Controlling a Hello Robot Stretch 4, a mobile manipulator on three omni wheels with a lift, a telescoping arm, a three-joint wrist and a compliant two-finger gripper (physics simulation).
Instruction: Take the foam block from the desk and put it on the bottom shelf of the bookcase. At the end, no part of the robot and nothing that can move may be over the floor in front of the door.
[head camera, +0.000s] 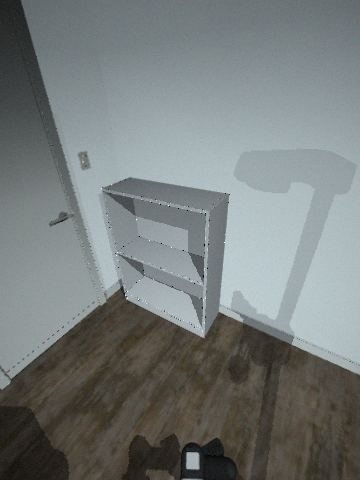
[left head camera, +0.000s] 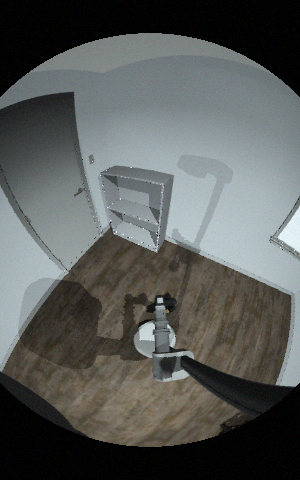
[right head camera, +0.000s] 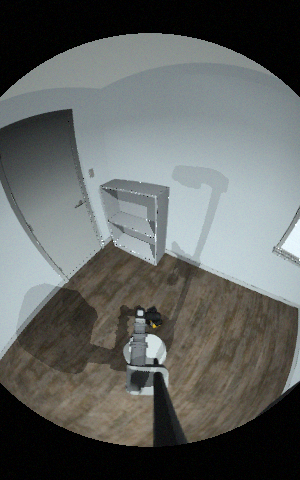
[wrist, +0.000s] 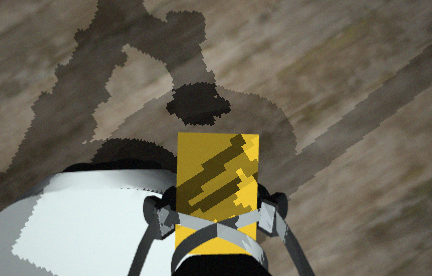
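Where they show: gripper, fingertip midpoint: (wrist: 215, 201); robot's base, origin of the base link: (left head camera: 153, 338).
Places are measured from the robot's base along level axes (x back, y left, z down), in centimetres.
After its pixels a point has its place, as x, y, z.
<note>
The yellow foam block (wrist: 218, 175) {-29.7, -7.5, -43.6} is held between the two fingertips of my gripper (wrist: 215, 201) {-26.9, -8.8, -38.8}, which is shut on it, above the floor beside my white base. In the left head camera a small yellow bit of the block (left head camera: 167, 311) {-24.7, -10.0, -43.5} shows at the gripper; the right head camera also shows a bit of the block (right head camera: 154, 325) {-24.5, -8.4, -43.6}. The white bookcase (head camera: 216, 270) {-129.9, -17.0, -52.6} (left head camera: 166, 215) {-134.9, -19.8, -50.6} (right head camera: 162, 227) {-129.9, -17.1, -55.7} stands against the far wall, with a top board, a middle shelf and a bottom shelf (head camera: 165, 302) {-142.3, 22.1, -7.3}; its shelves are bare. The gripper is apart from the bookcase.
The grey door (head camera: 40, 260) {-121.6, 97.4, -67.6} (left head camera: 47, 185) {-111.6, 103.4, -115.1} (right head camera: 45, 200) {-107.3, 106.0, -114.3} with a handle is shut, left of the bookcase near the corner. My white base (left head camera: 145, 342) {3.1, 8.8, -18.7} (right head camera: 157, 350) {-1.9, -11.8, -18.6} (wrist: 90, 220) {-10.1, 5.7, -18.7} stands on the wooden floor. A window (left head camera: 292, 232) {-62.9, -157.0, -99.5} (right head camera: 292, 245) {-63.8, -155.3, -92.0} shows at the right. Robot shadows fall on the floor and wall.
</note>
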